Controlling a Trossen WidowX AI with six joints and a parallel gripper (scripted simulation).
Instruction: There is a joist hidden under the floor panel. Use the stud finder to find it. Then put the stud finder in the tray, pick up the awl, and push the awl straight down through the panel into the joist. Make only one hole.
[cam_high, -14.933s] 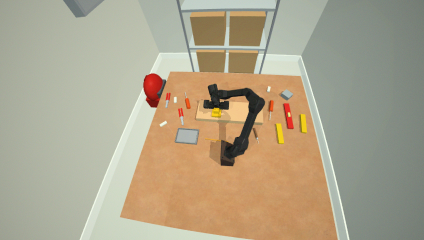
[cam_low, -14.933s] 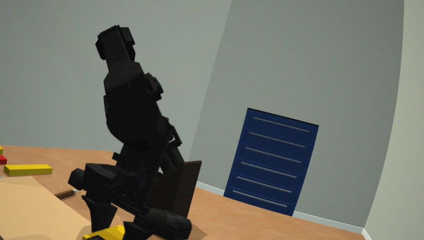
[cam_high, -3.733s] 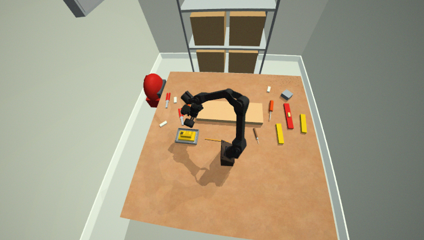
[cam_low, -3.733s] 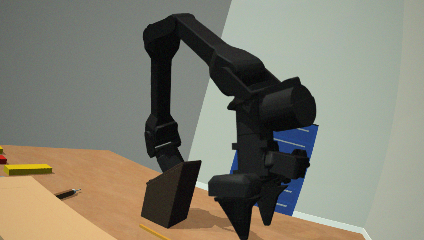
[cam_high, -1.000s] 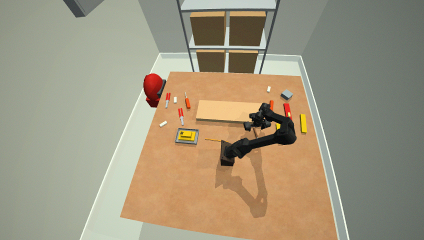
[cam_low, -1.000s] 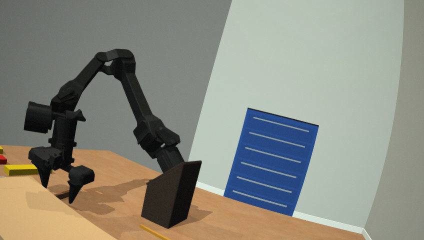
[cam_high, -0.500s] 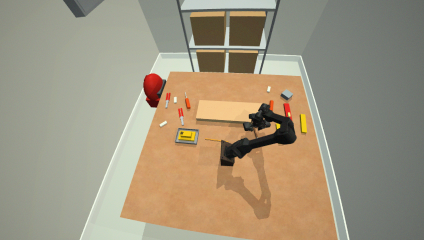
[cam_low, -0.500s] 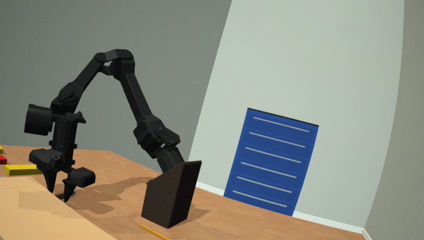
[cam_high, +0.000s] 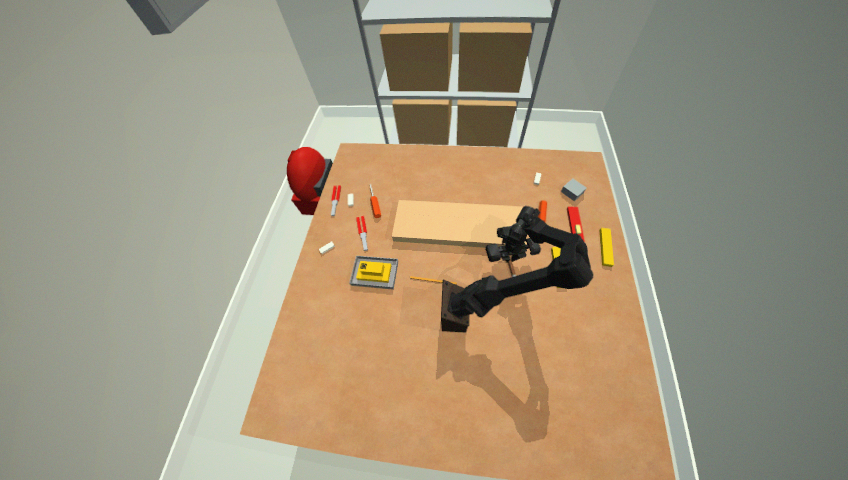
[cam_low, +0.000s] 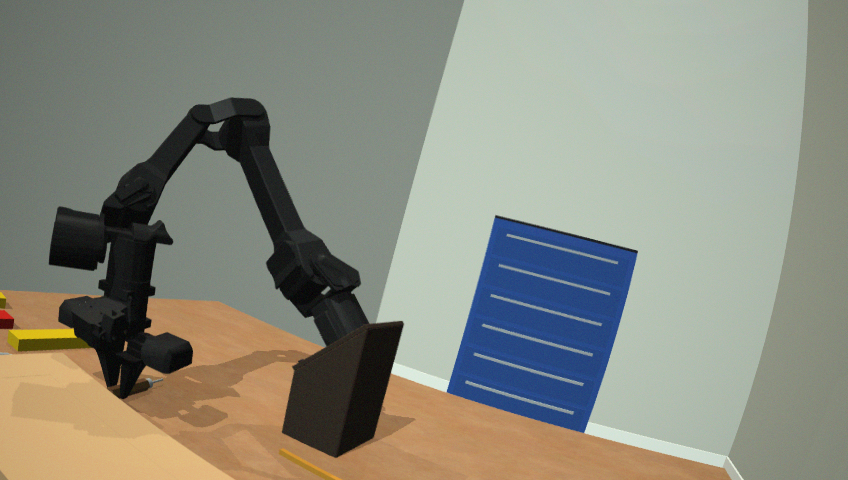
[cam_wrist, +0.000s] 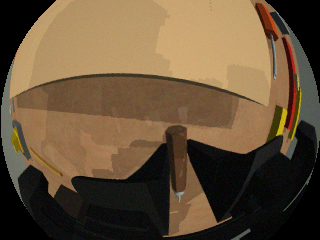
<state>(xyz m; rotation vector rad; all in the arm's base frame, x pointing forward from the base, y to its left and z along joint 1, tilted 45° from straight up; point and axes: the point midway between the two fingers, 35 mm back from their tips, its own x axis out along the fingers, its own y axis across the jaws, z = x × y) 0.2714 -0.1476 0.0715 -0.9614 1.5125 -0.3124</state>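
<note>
Now: the awl 50 mm behind my gripper tip and 20 mm to the right of it. The rest, counted from my gripper tip: red level: 250 mm to the right, 190 mm ahead, 10 mm above; grey block: 390 mm ahead, 230 mm to the right, 10 mm above; grey tray: 490 mm to the left, 160 mm behind, 10 mm above.
</note>
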